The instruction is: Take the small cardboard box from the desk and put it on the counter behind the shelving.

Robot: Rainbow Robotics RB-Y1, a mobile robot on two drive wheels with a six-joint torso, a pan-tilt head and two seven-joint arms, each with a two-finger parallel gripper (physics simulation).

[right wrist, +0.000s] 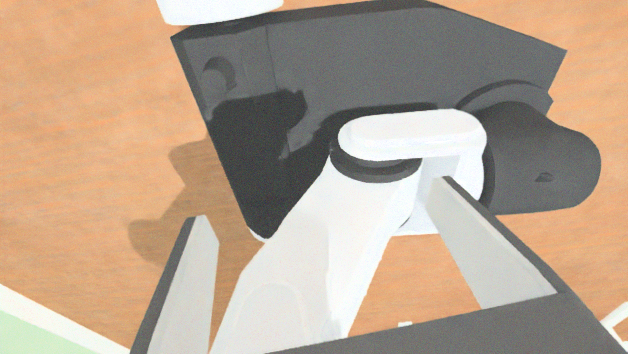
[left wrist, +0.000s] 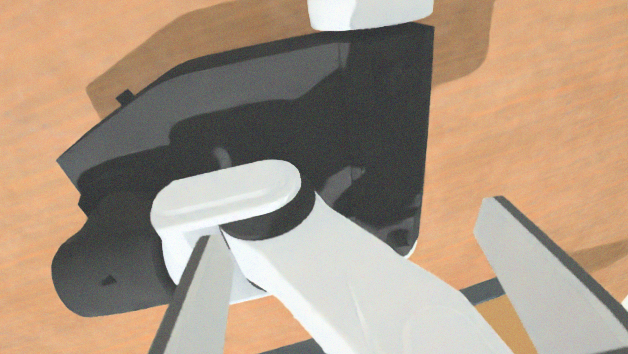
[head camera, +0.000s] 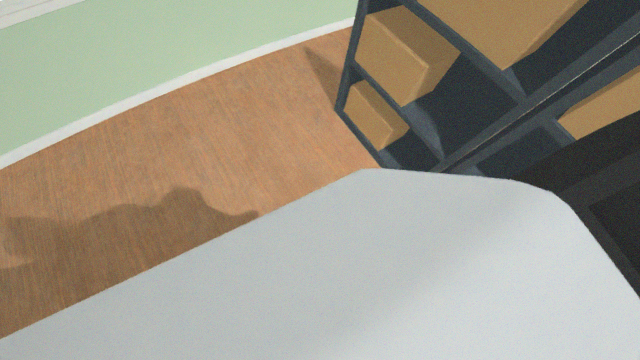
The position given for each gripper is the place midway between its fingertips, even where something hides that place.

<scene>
left gripper: left wrist 353,233; not seen in the right wrist view (out of frame)
right gripper: right wrist 323,210; not seen in the left wrist view (out of frame)
</scene>
